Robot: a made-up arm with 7 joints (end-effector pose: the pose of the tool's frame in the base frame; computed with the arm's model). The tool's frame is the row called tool. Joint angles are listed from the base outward.
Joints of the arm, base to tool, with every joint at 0 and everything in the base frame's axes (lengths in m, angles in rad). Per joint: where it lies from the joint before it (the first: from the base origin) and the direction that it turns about. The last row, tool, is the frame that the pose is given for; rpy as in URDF.
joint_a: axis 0 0 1 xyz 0 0 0.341
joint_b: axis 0 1 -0.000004 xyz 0 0 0
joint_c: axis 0 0 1 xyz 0 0 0.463
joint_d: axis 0 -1 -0.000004 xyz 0.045 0 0
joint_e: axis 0 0.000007 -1 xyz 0.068 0 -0.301
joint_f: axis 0 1 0.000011 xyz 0 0 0
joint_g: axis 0 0.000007 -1 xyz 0.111 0 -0.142
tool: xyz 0 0 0 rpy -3.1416 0 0
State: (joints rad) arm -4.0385 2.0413 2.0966 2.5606 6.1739 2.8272 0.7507
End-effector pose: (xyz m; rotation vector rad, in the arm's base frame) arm -0.5103 0.3177 0.1621 -0.4787 1.4027 -1.6875
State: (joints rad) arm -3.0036 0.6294 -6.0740 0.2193 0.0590 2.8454 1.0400
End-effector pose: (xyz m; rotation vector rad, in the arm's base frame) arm -0.1528 -0.0320 0.5404 -0.1436 -0.0676 1.2963
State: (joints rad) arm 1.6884 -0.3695 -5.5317 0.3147 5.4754 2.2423 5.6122
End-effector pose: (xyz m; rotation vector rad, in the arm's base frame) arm 0.0280 0.0860 0.5451 0.0909 1.2135 -0.1835
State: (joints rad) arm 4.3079 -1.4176 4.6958 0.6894 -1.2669 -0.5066 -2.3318
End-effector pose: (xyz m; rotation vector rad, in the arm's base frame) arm -0.2557 0.3544 0.5297 1.2739 -0.4543 -1.5043
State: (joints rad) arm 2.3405 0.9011 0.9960 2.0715 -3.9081 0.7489 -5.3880
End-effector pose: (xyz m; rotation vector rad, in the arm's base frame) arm -0.7756 0.2751 0.6390 1.0218 -0.4125 -2.0540
